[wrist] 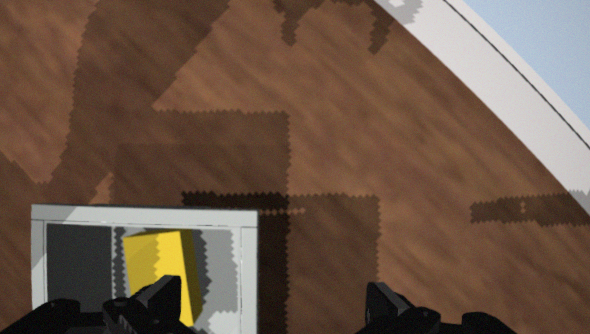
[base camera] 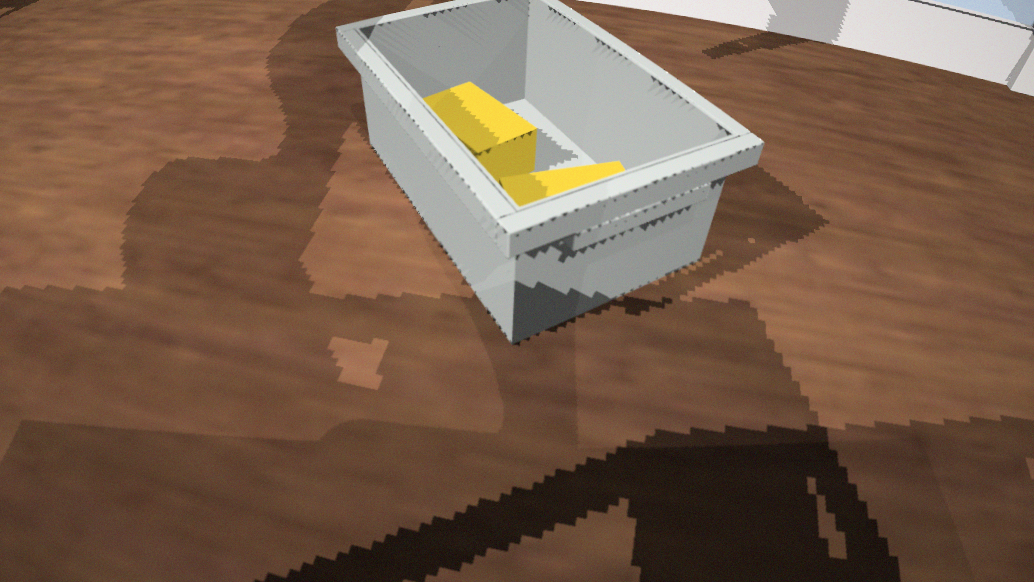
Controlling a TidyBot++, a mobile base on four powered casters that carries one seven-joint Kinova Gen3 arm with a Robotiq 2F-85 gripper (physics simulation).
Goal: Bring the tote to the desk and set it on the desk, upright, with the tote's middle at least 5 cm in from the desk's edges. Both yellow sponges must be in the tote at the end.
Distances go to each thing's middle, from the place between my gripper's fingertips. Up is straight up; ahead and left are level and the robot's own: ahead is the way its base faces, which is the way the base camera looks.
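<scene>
With the grey tote [base camera: 593,99] as my reference, I find my hand 160 mm past it and 40 mm to the right of it, at 180 mm above it.
</scene>
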